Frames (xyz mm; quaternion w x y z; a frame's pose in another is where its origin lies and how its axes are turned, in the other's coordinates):
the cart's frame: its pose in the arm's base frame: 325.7 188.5 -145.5 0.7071 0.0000 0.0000 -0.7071
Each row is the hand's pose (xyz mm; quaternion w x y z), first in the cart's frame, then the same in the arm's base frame.
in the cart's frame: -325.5 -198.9 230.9 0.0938 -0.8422 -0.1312 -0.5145
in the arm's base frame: 126.8 514.0 85.4 0.2975 0.6883 -0.5027 0.4301
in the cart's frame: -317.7 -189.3 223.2 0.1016 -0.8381 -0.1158 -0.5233
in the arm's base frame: 136.4 506.2 77.7 0.2982 0.6745 -0.5107 0.4419
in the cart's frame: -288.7 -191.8 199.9 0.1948 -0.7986 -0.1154 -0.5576
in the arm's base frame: 133.9 477.2 54.4 0.2565 0.6463 -0.4831 0.5320
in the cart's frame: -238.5 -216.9 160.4 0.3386 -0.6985 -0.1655 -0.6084
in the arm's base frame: 108.8 427.0 14.9 0.1908 0.6109 -0.3769 0.6696
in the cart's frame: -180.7 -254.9 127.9 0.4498 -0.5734 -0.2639 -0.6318
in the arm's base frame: 70.8 369.2 -17.6 0.1287 0.5921 -0.2189 0.7648
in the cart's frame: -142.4 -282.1 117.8 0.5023 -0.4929 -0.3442 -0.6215
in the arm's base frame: 43.6 330.9 -27.7 0.0843 0.5919 -0.1051 0.7946
